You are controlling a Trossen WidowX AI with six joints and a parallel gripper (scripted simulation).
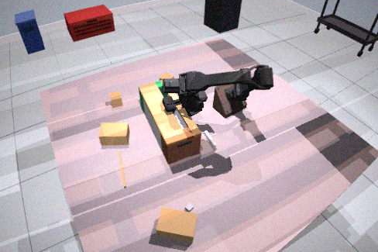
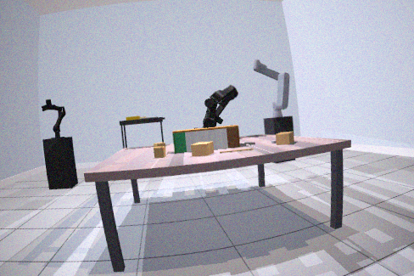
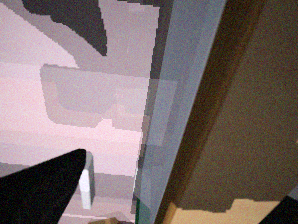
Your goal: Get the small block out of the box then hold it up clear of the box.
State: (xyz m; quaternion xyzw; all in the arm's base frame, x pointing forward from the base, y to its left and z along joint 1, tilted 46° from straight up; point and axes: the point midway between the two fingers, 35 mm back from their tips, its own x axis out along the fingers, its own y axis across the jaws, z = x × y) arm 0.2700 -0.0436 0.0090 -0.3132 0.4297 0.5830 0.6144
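The cyan block lies 50 mm ahead of my gripper tip, 30 mm to the right of it and 10 mm below it. The rest, counted from my gripper tip: thin stick (350 mm ahead, 80 mm to the left, 90 mm below); then tiny grey cube (210 mm ahead, 370 mm to the left, 80 mm below); then tan cube (90 mm behind, 290 mm to the right, 60 mm below).
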